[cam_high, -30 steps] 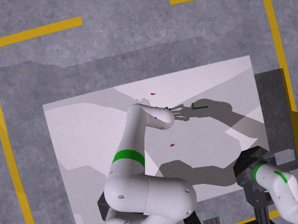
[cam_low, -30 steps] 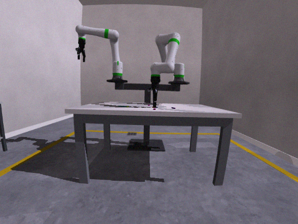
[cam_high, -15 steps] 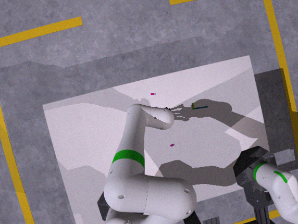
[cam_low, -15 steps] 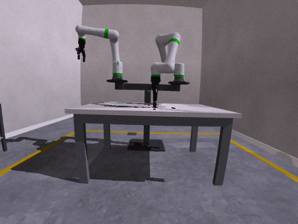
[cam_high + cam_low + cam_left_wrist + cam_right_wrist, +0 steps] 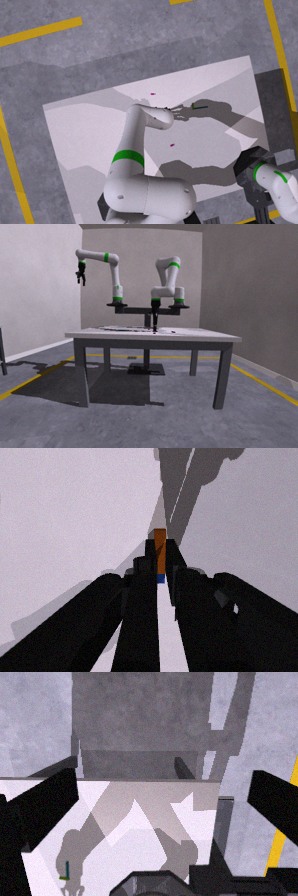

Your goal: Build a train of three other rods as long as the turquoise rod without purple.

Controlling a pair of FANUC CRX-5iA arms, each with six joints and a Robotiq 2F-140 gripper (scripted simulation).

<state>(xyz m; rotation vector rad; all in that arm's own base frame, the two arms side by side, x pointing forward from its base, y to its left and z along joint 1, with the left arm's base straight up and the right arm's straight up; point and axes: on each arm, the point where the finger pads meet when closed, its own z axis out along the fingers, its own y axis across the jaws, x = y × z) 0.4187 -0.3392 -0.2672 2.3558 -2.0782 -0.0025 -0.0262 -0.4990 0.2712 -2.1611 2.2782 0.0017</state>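
Observation:
My left hand is 3 cm above the orange rod. From my left hand the other things lie so: lime rod: 27 cm to the right, 3 cm below; then purple rod: 1 cm ahead, 19 cm to the left, 3 cm below; then blue rod: 2 cm to the left, 3 cm below.

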